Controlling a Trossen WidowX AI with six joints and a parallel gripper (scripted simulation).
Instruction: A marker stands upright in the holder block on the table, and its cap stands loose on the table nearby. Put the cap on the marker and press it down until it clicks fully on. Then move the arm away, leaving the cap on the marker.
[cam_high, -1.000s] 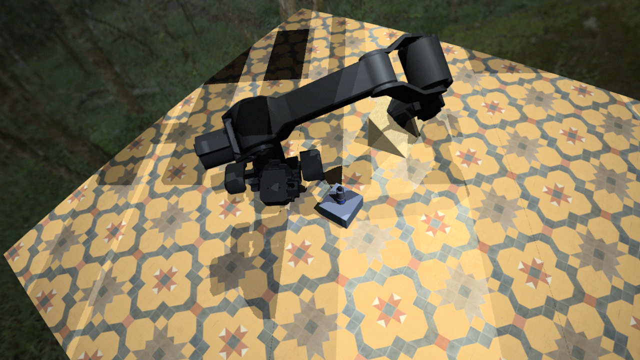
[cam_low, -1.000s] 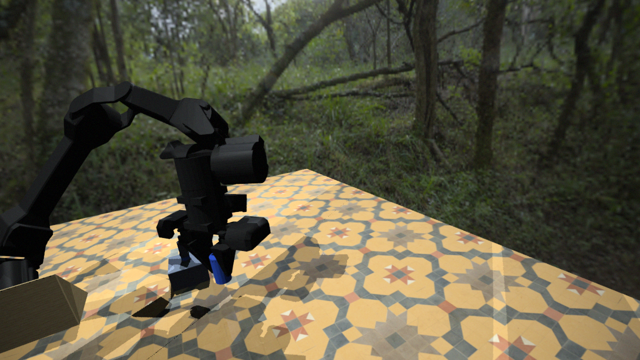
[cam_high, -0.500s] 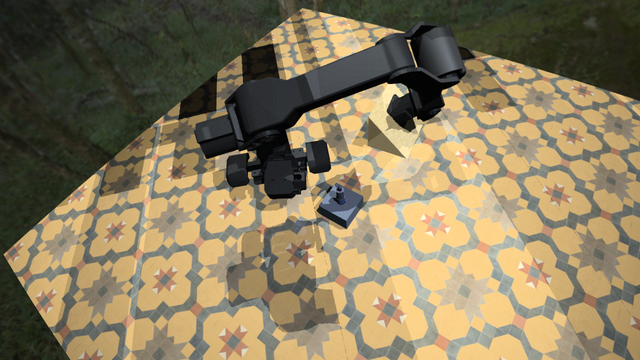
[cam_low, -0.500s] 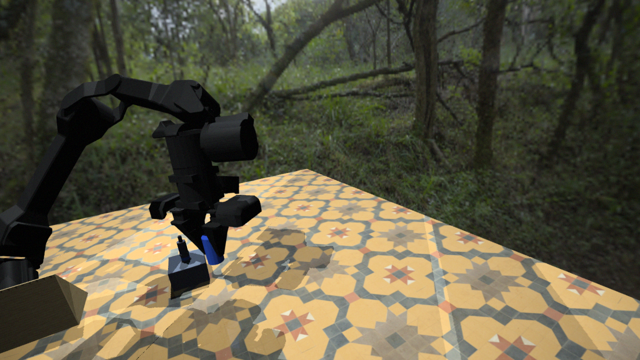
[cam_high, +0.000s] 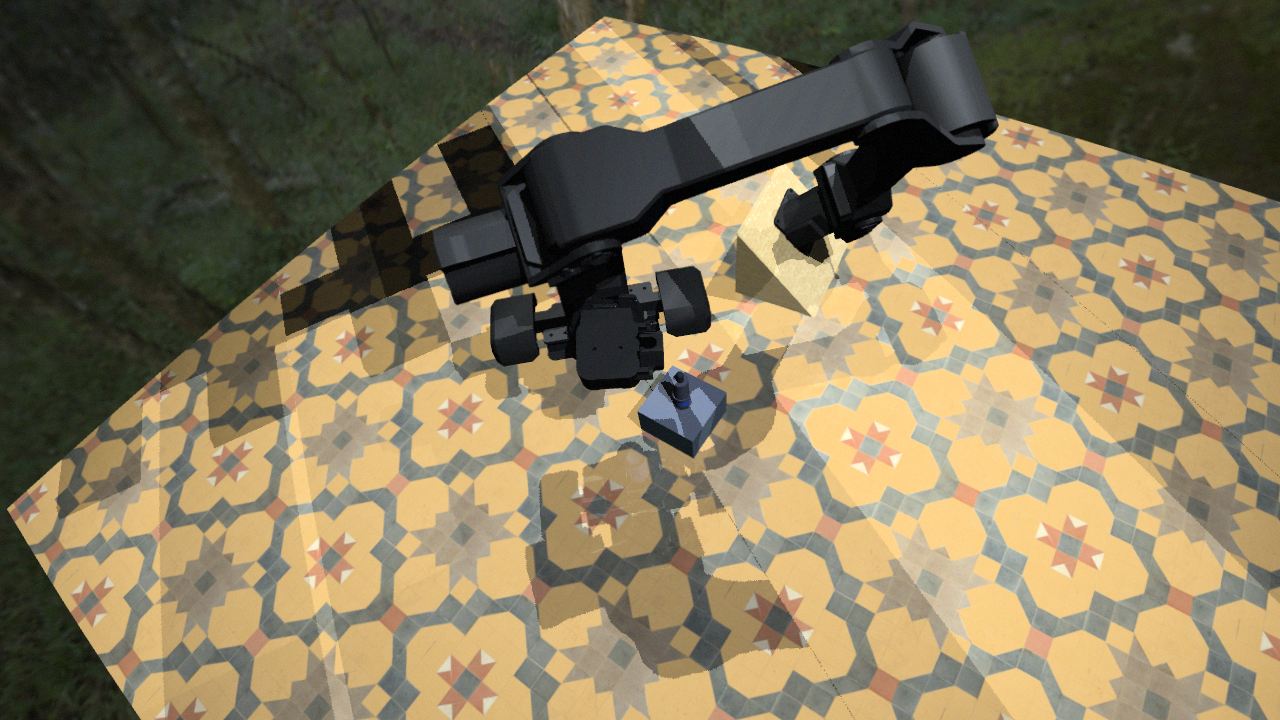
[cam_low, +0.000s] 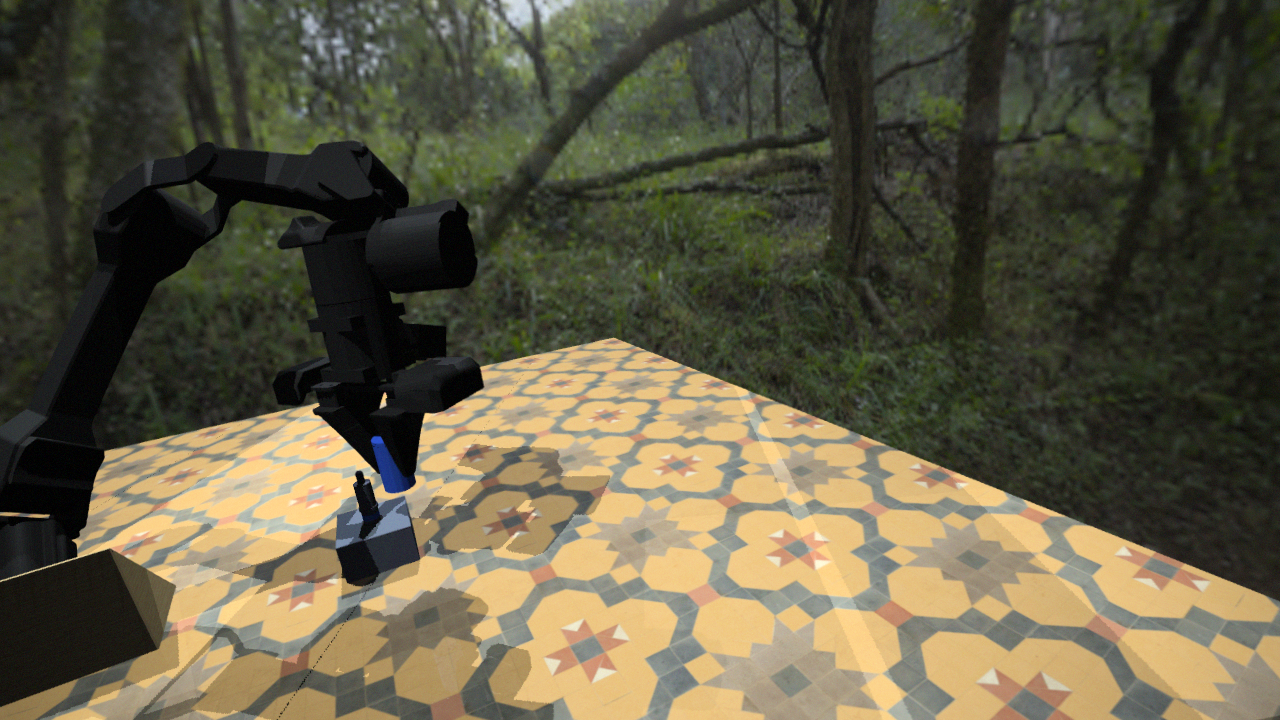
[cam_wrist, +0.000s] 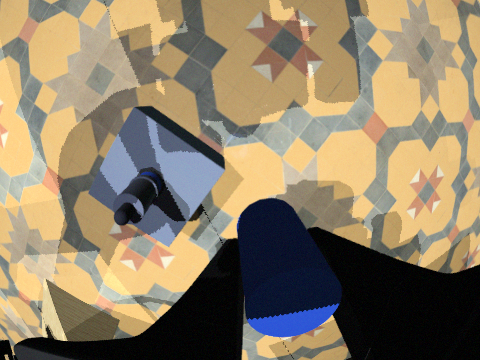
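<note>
Right now the grey-blue holder block is 90 mm below my gripper tip, 60 mm to the left of it and 20 mm behind it. From my gripper tip the other things lie so: blue marker cap (10 mm above).
</note>
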